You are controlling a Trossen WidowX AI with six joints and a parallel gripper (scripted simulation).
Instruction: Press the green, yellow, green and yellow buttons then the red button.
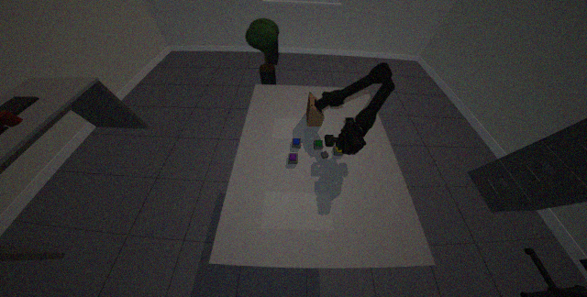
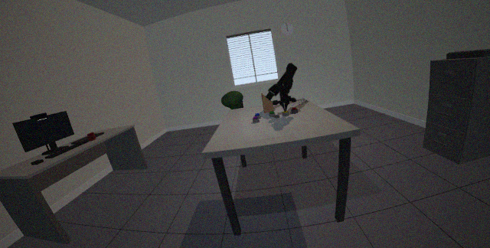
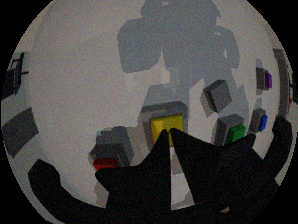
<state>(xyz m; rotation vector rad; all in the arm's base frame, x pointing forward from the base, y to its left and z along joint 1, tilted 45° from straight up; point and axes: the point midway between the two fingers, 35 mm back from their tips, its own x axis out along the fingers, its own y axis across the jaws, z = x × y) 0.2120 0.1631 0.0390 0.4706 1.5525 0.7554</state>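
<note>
Right now the yellow button is 10 mm below my gripper tip. Also, from my gripper tip: grey block: 40 mm ahead, 70 mm to the right, 20 mm below; then green button: 20 mm behind, 110 mm to the right; then red button: 60 mm behind, 80 mm to the left.
</note>
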